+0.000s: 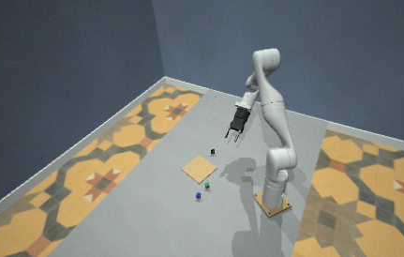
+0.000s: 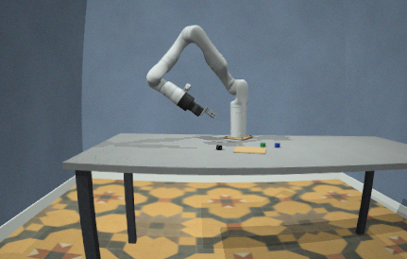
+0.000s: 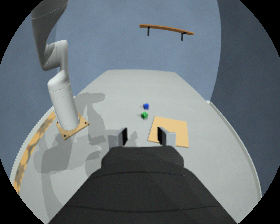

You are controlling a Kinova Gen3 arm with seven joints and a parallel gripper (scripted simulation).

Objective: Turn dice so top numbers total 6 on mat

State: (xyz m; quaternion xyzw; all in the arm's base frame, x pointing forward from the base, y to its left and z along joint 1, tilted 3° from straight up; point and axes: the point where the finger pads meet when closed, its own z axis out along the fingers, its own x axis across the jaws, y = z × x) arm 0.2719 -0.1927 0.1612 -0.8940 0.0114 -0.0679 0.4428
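Right now my hand is 100 mm short of the black die, 20 mm to the right of it and 140 mm above it. From my hand the other things lie so: blue die 60 mm ahead, 320 mm to the left, 140 mm below; then green die 40 mm ahead, 250 mm to the left, 140 mm below; then tan mat 130 mm ahead, 160 mm to the left, 150 mm below.
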